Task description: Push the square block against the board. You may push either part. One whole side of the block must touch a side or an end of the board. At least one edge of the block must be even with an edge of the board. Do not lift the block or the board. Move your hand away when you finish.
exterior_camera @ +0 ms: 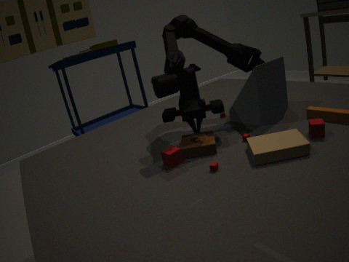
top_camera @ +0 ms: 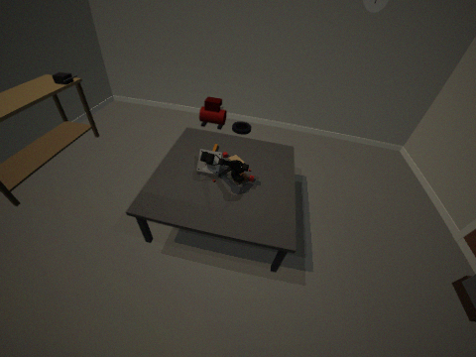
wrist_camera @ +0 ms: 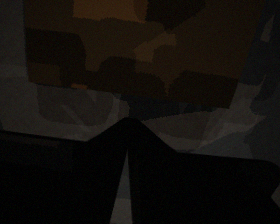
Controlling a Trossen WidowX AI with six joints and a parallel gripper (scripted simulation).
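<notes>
The brown square block lies 5 cm to the left of my gripper tip, 5 cm ahead of it and 1 cm above it. The rest, counted from my gripper tip: orange bar: 39 cm to the left, 25 cm behind, 1 cm above; then tan board: 27 cm to the left, 1 cm behind, 1 cm above.
</notes>
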